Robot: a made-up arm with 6 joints. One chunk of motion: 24 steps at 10 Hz.
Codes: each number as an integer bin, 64 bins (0 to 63) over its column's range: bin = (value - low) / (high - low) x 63, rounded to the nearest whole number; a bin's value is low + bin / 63 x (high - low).
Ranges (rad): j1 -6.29..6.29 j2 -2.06..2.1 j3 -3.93..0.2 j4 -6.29..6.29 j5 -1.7..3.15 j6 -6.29..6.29
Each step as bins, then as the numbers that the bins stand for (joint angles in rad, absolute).
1 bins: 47 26 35 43 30 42
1 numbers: 3.0951 -0.3432 -1.6356 2.2963 0.6095 2.0967
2 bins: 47 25 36 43 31 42
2 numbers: 3.0951 -0.4092 -1.5700 2.2963 0.6865 2.0967
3 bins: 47 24 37 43 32 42
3 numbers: 3.0951 -0.4752 -1.5044 2.2963 0.7635 2.0967
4 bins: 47 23 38 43 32 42
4 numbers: 3.0951 -0.5413 -1.4389 2.2963 0.7635 2.0967
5 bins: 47 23 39 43 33 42
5 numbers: 3.0951 -0.5413 -1.3733 2.2963 0.8405 2.0967
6 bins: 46 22 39 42 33 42
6 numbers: 2.8954 -0.6073 -1.3733 2.0967 0.8405 2.0967
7 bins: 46 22 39 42 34 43
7 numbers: 2.8954 -0.6073 -1.3733 2.0967 0.9175 2.2963
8 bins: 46 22 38 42 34 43
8 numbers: 2.8954 -0.6073 -1.4389 2.0967 0.9175 2.2963
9 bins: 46 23 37 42 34 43
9 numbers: 2.8954 -0.5413 -1.5044 2.0967 0.9175 2.2963
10 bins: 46 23 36 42 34 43
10 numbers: 2.8954 -0.5413 -1.5700 2.0967 0.9175 2.2963
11 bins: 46 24 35 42 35 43
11 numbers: 2.8954 -0.4752 -1.6356 2.0967 0.9944 2.2963
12 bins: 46 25 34 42 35 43
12 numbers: 2.8954 -0.4092 -1.7011 2.0967 0.9944 2.2963
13 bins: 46 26 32 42 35 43
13 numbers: 2.8954 -0.3432 -1.8322 2.0967 0.9944 2.2963
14 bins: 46 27 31 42 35 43
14 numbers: 2.8954 -0.2771 -1.8978 2.0967 0.9944 2.2963
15 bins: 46 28 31 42 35 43
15 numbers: 2.8954 -0.2111 -1.8978 2.0967 0.9944 2.2963
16 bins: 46 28 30 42 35 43
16 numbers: 2.8954 -0.2111 -1.9633 2.0967 0.9944 2.2963
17 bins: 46 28 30 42 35 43
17 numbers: 2.8954 -0.2111 -1.9633 2.0967 0.9944 2.2963
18 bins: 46 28 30 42 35 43
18 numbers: 2.8954 -0.2111 -1.9633 2.0967 0.9944 2.2963
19 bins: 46 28 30 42 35 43
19 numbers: 2.8954 -0.2111 -1.9633 2.0967 0.9944 2.2963
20 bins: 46 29 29 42 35 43
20 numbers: 2.8954 -0.1451 -2.0289 2.0967 0.9944 2.2963
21 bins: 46 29 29 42 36 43
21 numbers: 2.8954 -0.1451 -2.0289 2.0967 1.0714 2.2963
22 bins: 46 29 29 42 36 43
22 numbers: 2.8954 -0.1451 -2.0289 2.0967 1.0714 2.2963
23 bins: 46 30 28 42 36 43
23 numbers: 2.8954 -0.0790 -2.0944 2.0967 1.0714 2.2963
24 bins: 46 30 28 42 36 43
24 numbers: 2.8954 -0.0790 -2.0944 2.0967 1.0714 2.2963
